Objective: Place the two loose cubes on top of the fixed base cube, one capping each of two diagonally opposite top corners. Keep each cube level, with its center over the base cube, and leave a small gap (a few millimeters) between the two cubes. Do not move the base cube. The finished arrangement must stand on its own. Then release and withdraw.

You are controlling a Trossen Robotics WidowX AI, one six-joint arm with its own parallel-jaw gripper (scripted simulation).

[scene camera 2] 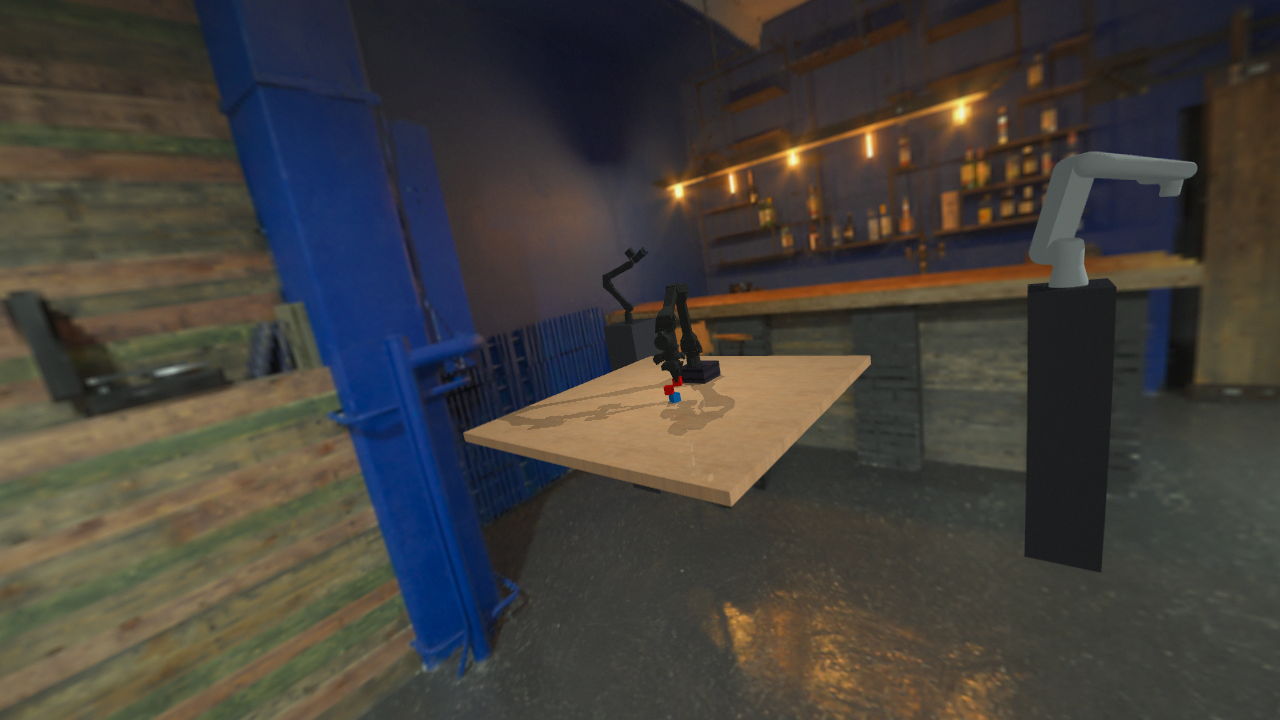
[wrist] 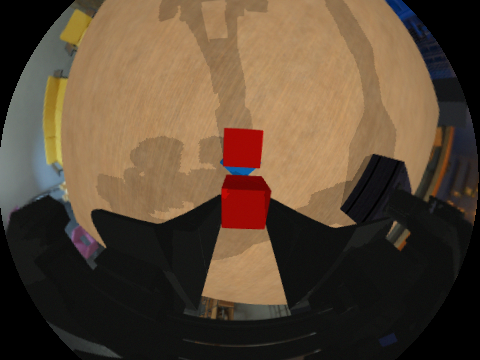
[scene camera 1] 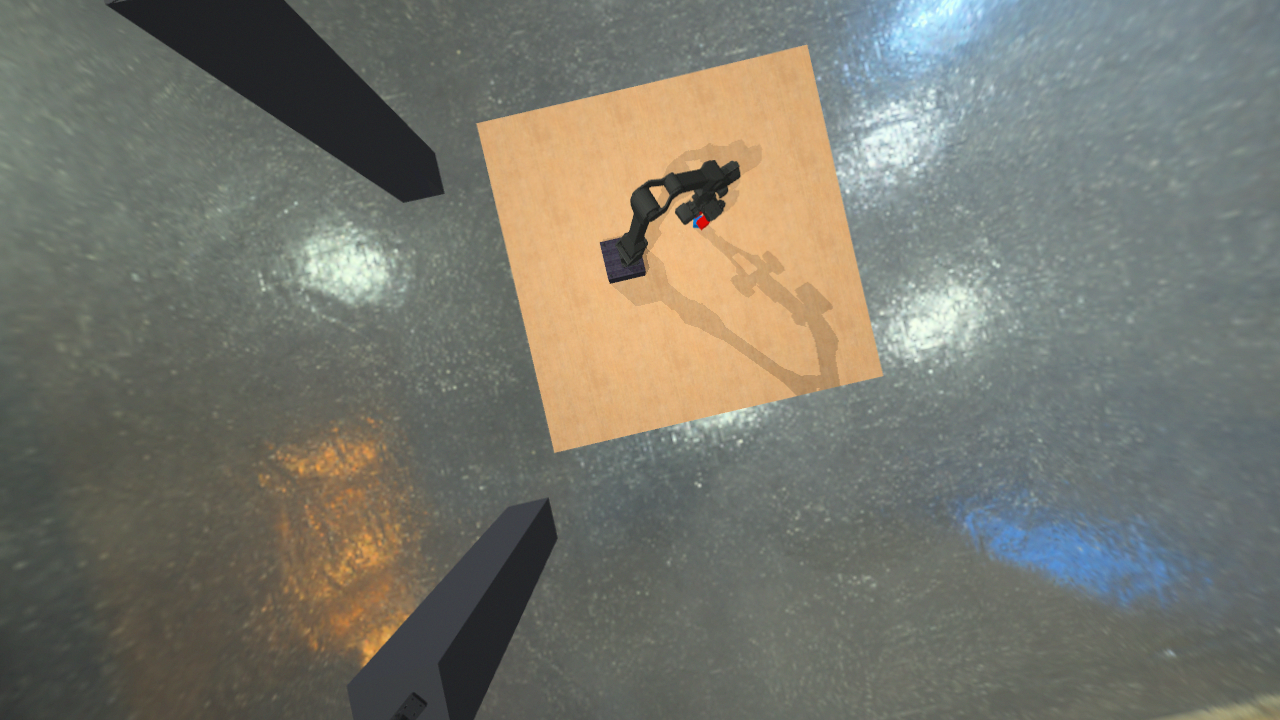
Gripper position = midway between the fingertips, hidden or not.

Observation:
My gripper [scene camera 1: 697, 210] carries a red cube [wrist: 244, 199]. I also see a red cube [wrist: 241, 147].
My gripper is seen too in the wrist view [wrist: 243, 200].

